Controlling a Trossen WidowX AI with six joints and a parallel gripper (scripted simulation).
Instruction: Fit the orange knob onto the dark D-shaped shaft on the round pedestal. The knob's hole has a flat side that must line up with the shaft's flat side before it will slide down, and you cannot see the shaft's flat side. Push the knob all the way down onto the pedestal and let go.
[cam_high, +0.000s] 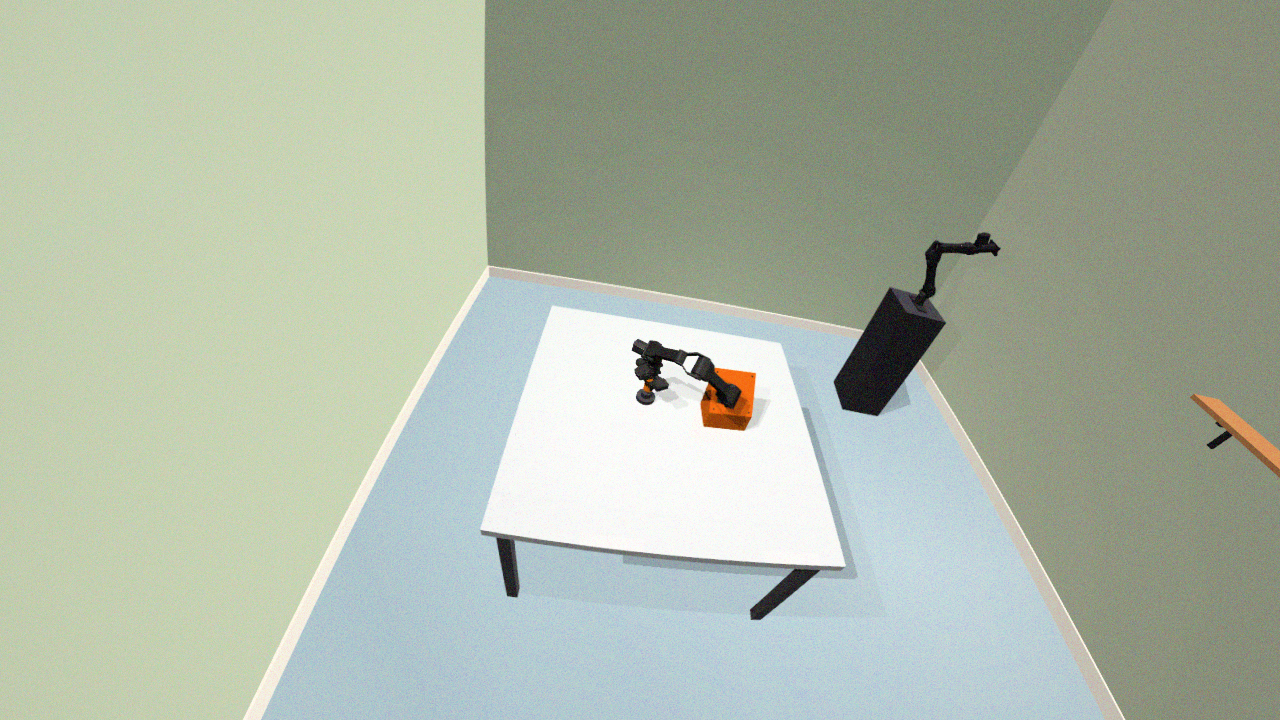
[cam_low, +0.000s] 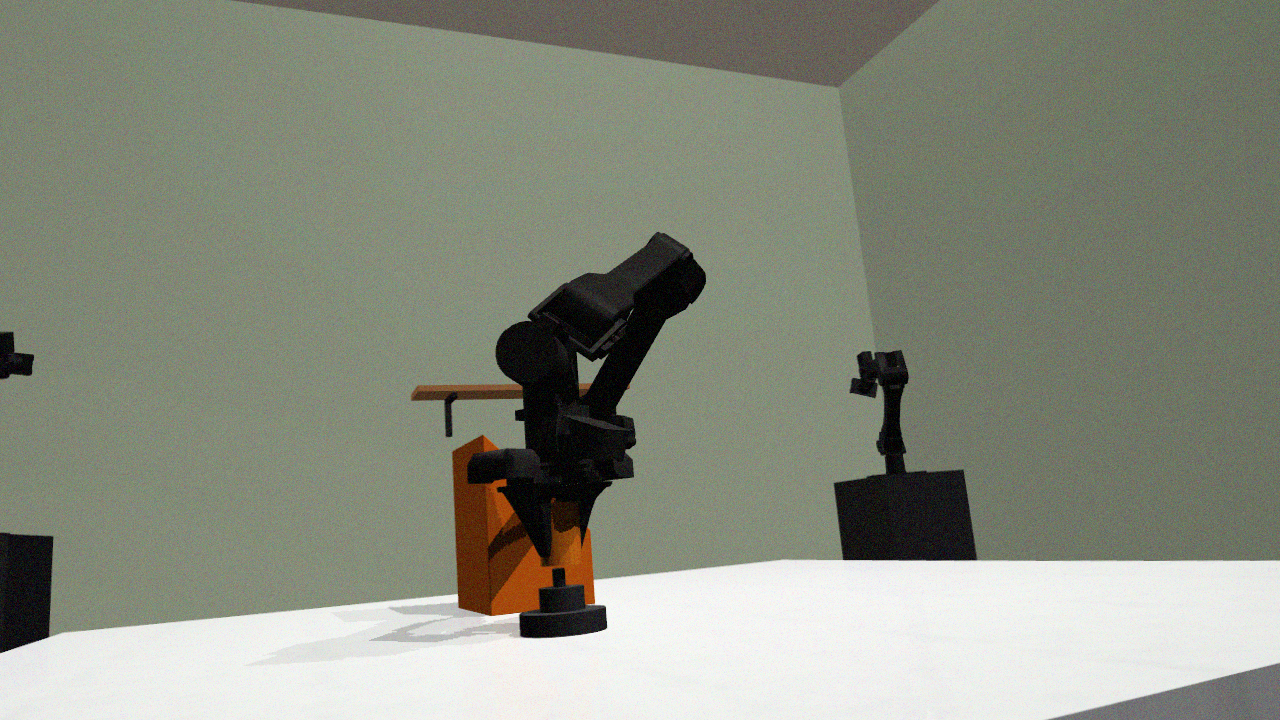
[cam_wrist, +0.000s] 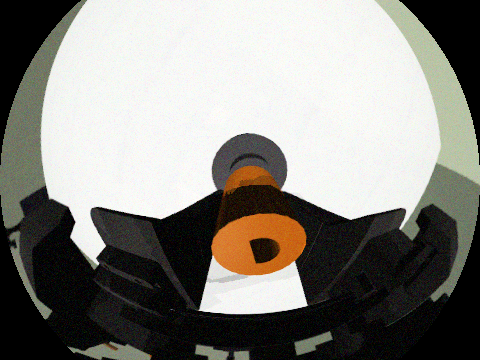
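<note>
My gripper tip is now 20 mm below the orange knob. The rest, counted from my gripper tip: round dark pedestal 40 mm below.
</note>
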